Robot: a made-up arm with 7 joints.
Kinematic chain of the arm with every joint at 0, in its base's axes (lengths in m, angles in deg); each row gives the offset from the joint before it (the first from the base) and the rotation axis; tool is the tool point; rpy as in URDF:
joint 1: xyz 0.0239 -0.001 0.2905 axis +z
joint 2: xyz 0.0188 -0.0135 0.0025 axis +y
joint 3: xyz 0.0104 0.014 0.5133 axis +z
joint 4: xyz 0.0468 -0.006 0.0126 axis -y
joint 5: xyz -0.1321 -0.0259 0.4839 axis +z
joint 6: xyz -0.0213 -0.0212 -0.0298 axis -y
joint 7: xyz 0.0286 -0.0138 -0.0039 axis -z
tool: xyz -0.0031 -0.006 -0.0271 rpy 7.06 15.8 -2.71
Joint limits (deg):
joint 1: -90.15..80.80
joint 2: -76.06..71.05
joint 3: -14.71..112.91
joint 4: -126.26..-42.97
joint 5: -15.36..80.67
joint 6: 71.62..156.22
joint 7: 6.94..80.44
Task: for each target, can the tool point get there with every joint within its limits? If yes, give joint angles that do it. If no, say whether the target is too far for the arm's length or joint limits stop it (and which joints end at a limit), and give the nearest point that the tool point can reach.
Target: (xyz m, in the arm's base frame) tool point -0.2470 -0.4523 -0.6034
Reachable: no: joint limits stop it (at a limit: joint 1, joint 2, joint 4, joint 5, joint 7) | nearest point -0.1228 -0.5432 -0.0962 | short by 0.530 m
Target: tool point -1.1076 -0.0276 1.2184
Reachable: no: too far | nearest point -0.7682 -0.0196 0.9454 | short by 0.436 m
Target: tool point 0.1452 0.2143 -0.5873
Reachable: no: joint limits stop it (at a limit: joint 2, joint 4, joint 5, joint 7) | nearest point 0.2599 0.4178 -0.0938 | short by 0.546 m
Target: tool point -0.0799 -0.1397 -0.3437
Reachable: no: joint limits stop it (at a limit: joint 1, joint 2, joint 4, joint 5, joint 7) | nearest point -0.0588 -0.4783 -0.0866 | short by 0.426 m
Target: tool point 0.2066 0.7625 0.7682
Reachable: yes | joints 47.66 34.10 58.25 -71.46 68.00 90.28 62.62
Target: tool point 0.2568 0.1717 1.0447
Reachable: yes | joints 58.92 -26.32 -4.27 -101.44 0.36 119.12 37.03
